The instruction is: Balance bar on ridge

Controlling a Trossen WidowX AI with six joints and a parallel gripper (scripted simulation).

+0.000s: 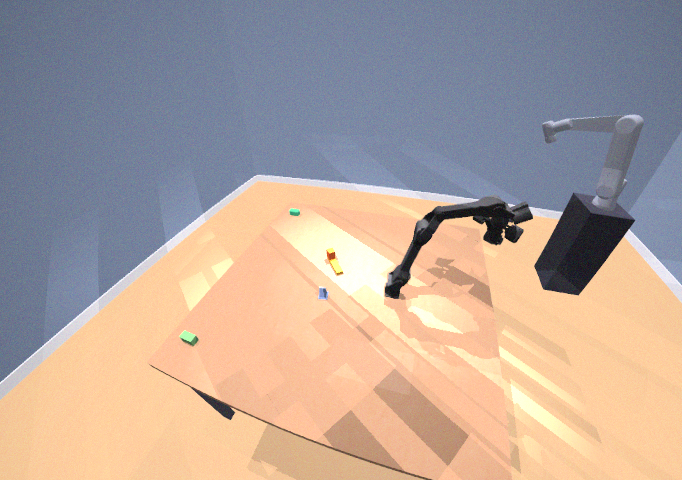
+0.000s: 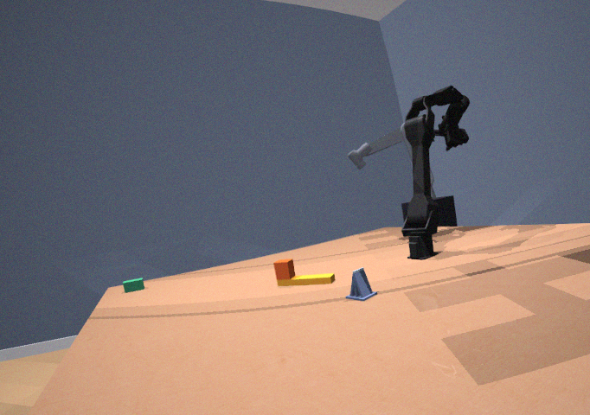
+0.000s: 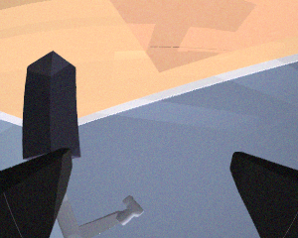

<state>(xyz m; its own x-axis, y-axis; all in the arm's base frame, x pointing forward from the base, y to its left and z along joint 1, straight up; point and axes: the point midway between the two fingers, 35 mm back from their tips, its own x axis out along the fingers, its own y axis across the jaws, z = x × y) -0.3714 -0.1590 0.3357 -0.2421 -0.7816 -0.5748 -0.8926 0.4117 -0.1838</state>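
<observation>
My gripper tip is 71 cm short of the bar, 29 cm above it and 7 cm to the right of it.
</observation>
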